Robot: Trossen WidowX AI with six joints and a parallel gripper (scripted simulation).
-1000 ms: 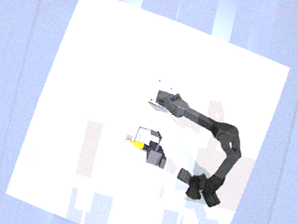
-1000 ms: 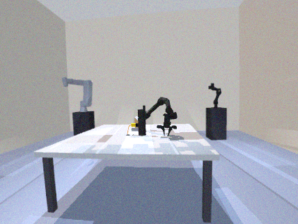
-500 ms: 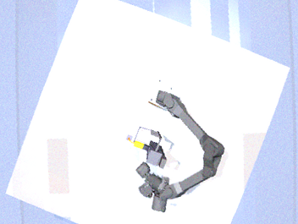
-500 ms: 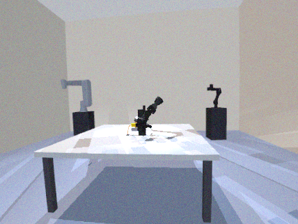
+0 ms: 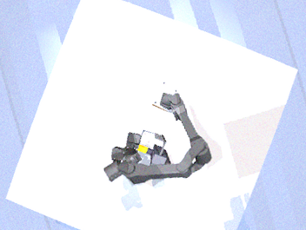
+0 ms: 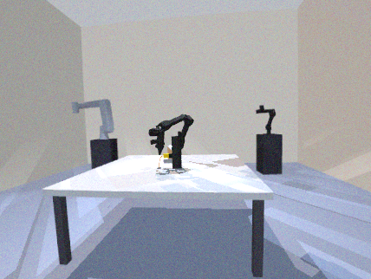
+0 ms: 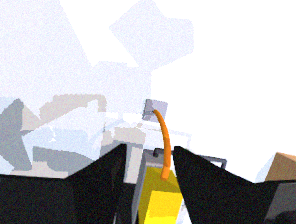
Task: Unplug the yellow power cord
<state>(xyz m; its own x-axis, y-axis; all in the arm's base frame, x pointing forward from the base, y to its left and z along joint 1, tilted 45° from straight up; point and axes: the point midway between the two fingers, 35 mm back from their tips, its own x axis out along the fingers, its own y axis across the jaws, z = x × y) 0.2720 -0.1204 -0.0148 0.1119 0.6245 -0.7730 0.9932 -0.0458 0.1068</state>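
Right now my gripper tip is 7 cm to the right of the yellow plug and 2 cm past it.
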